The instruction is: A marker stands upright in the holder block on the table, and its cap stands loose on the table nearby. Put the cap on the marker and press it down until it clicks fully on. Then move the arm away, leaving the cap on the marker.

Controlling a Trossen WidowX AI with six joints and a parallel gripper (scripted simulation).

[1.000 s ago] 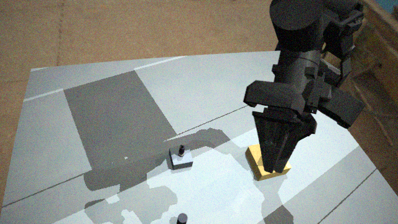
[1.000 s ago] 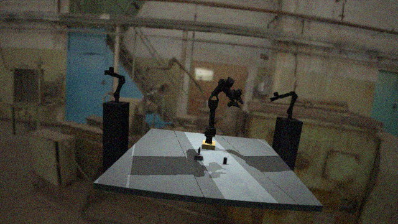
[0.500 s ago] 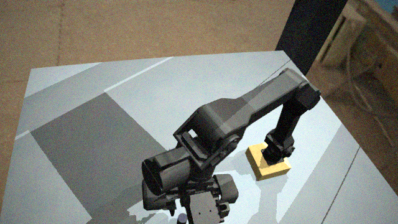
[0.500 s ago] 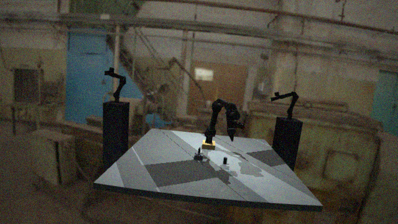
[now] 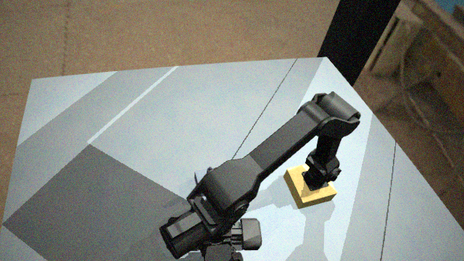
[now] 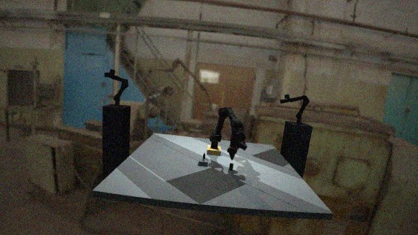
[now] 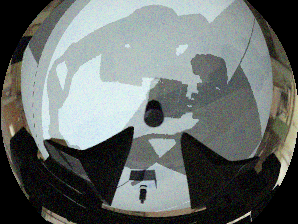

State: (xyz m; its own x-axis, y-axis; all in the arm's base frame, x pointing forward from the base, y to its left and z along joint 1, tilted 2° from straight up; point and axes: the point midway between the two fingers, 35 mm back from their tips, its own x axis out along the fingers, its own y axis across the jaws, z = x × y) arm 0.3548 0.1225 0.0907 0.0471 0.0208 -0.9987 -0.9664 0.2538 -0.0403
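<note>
Right now the dark marker cap is 6 cm below my gripper tip.
</note>
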